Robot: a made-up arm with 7 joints. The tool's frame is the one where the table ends. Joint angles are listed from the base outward.
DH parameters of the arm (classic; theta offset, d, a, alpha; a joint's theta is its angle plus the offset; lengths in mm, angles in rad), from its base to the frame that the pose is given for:
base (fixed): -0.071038 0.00 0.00 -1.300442
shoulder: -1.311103 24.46 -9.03 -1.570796
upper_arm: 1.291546 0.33 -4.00 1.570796
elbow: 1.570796 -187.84 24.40 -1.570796
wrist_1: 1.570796 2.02 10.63 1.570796
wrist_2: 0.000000 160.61 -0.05 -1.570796
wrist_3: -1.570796 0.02 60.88 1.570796
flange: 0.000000 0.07 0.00 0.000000
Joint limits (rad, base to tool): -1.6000..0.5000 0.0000..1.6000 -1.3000..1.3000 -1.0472..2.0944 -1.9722..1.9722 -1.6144..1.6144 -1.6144..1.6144
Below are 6 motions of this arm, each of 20 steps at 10 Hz.
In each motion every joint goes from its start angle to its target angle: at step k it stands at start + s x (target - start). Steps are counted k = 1, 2, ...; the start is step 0. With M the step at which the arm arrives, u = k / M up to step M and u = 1 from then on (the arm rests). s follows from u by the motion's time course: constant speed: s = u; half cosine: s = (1 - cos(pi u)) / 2; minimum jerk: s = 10 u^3 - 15 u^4 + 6 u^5.
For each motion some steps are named. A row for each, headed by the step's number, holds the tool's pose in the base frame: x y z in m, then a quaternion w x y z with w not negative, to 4 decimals.
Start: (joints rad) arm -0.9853 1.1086 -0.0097 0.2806 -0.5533 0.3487 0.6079
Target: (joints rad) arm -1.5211 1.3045 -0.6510 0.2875 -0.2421 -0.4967 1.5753
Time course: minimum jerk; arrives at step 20
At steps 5, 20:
5: 0.3183 0.1818 0.0733 0.8675 0.1743 -0.2227 0.4092
20: 0.2962 0.0987 0.1472 0.5658 0.0282 -0.7052 0.4263

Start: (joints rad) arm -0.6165 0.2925 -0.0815 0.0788 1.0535 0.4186 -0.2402
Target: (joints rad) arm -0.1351 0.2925 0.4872 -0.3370 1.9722 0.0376 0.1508
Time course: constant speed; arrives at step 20
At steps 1, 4, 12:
1: 0.3075 0.0557 -0.1230 0.7860 0.6133 0.0643 0.0441
4: 0.2947 0.0755 -0.1219 0.7449 0.6573 0.0449 0.1054
12: 0.2525 0.1252 -0.1184 0.5798 0.7821 0.0152 0.2281

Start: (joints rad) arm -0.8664 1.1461 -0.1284 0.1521 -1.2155 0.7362 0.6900
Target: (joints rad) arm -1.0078 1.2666 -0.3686 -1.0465 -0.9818 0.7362 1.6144
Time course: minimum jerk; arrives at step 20
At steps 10, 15, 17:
10: 0.2608 0.0498 0.0316 0.9406 0.1986 -0.0788 0.2638
15: 0.1838 -0.0079 0.0280 0.8993 0.2060 -0.2912 0.2530
17: 0.1665 -0.0147 0.0248 0.8899 0.1951 -0.3296 0.2477

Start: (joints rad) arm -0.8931 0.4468 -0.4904 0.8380 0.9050 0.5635 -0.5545
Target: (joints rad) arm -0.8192 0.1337 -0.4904 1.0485 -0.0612 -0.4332 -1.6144
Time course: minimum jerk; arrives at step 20
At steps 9, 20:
9: 0.3282 0.0252 -0.2407 0.6231 0.3998 0.4227 -0.5227
20: 0.3009 -0.0436 -0.2544 0.4698 0.0967 0.1577 -0.8632

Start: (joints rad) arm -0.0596 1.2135 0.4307 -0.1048 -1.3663 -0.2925 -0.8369
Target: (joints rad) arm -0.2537 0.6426 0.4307 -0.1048 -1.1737 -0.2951 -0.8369
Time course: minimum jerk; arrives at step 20
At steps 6, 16, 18, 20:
6: 0.2213 0.2284 -0.0020 0.8861 0.0301 -0.2929 -0.3580
16: 0.2264 0.2118 -0.0629 0.8716 -0.0821 -0.3900 -0.2856
18: 0.2274 0.2093 -0.0665 0.8698 -0.0898 -0.3952 -0.2815
20: 0.2276 0.2089 -0.0671 0.8694 -0.0912 -0.3961 -0.2808

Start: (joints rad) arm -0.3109 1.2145 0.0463 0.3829 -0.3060 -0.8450 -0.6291
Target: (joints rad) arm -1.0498 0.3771 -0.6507 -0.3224 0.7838 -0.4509 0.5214
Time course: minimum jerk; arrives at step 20
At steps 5, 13, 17, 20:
5: 0.2597 0.2005 -0.0608 0.7869 0.4933 -0.1830 -0.3224
13: 0.2601 -0.0565 -0.0396 0.6581 0.3744 -0.6100 -0.2338
17: 0.2141 -0.1214 -0.0083 0.5661 0.2620 -0.7636 -0.1668
20: 0.2067 -0.1282 -0.0043 0.5525 0.2437 -0.7814 -0.1572

